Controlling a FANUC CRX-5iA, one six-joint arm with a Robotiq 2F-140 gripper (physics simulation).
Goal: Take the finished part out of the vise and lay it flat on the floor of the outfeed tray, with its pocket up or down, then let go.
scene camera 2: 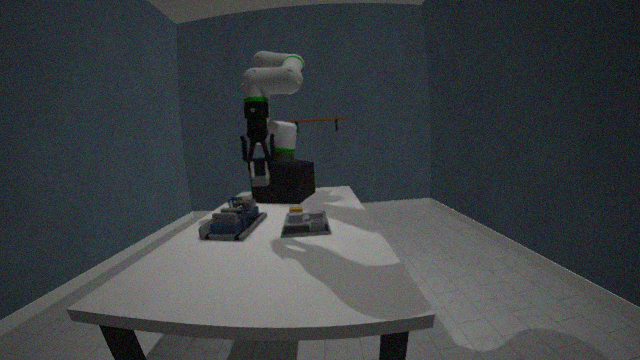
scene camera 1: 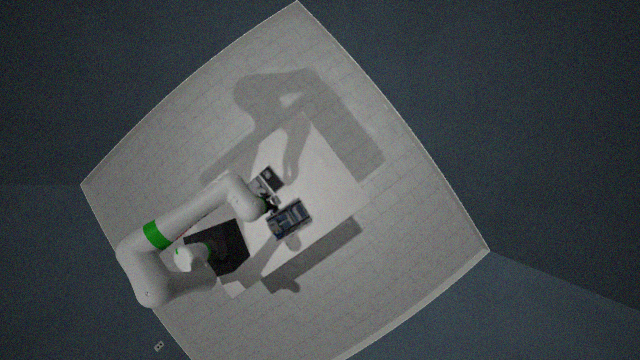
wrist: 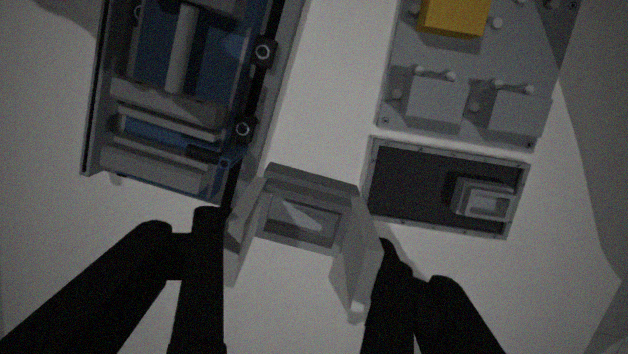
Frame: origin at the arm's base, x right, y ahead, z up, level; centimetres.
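Seen in the pictures: gripper, between the fingertips: (scene camera 2: 260,179) (scene camera 1: 275,201) (wrist: 304,210); arm's base, origin of its link: (scene camera 2: 283,161) (scene camera 1: 209,250).
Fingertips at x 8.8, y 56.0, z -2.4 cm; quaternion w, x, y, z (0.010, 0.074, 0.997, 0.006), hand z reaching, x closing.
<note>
Pixels of each thing's middle, then the offset from my fingertips to it. "*": a spot on its surface instead.
- finished part, middle of its body: (wrist: 304,211) (scene camera 2: 260,180) dx +0.0, dy +0.3, dz -0.6 cm
- blue-and-grey vise, middle of its body: (wrist: 184,68) (scene camera 2: 235,216) (scene camera 1: 287,220) dx +13.9, dy -8.1, dz -16.8 cm
- dark-floored outfeed tray, a spot on its surface: (wrist: 410,185) * dx -12.0, dy +4.0, dz -21.1 cm
- grey block, middle of its body: (wrist: 483,200) (scene camera 2: 316,225) dx -20.5, dy +4.8, dz -19.4 cm
- grey plate, middle of its body: (wrist: 474,65) (scene camera 2: 305,218) (scene camera 1: 257,191) dx -17.4, dy -10.5, dz -21.3 cm
- yellow block, middle of its body: (wrist: 452,12) (scene camera 2: 296,211) dx -13.3, dy -15.4, dz -19.1 cm
My gripper (wrist: 304,210) (scene camera 2: 259,172) is shut on the finished part (wrist: 300,216), a grey block whose rectangular pocket faces the wrist camera. It holds the part in the air above the table, between the vise and the outfeed tray in the wrist view. The blue-and-grey vise (scene camera 1: 290,218) (scene camera 2: 232,220) (wrist: 212,65) stands at the left in the wrist view, with blue showing between its jaws. The dark-floored outfeed tray (wrist: 410,185) lies at the right. Another grey block (wrist: 482,201) with a recess on top sits at its right end. The arm partly hides the fingers in scene camera 1.
A grey plate (wrist: 480,62) with small pins adjoins the outfeed tray. It bears a yellow block (wrist: 454,17) (scene camera 2: 296,209) and two grey blocks (wrist: 437,102) (wrist: 519,112). A large black box (scene camera 1: 220,247) (scene camera 2: 285,182) stands under the arm's base.
</note>
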